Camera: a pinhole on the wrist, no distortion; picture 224 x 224 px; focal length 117.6 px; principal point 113.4 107.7 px. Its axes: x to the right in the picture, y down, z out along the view. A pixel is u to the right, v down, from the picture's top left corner.
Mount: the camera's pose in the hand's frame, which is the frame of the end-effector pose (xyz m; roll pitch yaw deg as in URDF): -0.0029 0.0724 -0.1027 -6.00 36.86 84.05
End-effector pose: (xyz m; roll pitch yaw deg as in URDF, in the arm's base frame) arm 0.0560 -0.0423 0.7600 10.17 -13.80 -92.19
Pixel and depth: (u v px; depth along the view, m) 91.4 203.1 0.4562
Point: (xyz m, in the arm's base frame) 0.3146 0.4126 0.9839
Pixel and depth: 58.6 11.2 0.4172
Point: 0.1355 -0.2465 1.2173
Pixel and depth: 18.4 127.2 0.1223
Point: 0.1161 0.0060 0.8129
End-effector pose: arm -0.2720 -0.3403 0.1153 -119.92 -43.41 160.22
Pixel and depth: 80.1 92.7 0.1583
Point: -0.3601 -0.2866 0.0184
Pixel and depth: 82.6 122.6 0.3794
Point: -0.4656 -0.3863 -0.1699
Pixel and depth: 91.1 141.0 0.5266
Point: -0.4960 -0.4267 -0.3412
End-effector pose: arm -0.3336 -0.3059 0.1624 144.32 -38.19 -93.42
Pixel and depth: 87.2 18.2 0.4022
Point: -0.7111 -0.5674 0.2507
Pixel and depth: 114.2 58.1 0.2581
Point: -0.5837 -0.3399 0.2536
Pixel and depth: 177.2 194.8 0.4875
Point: -0.8430 0.1742 0.1491
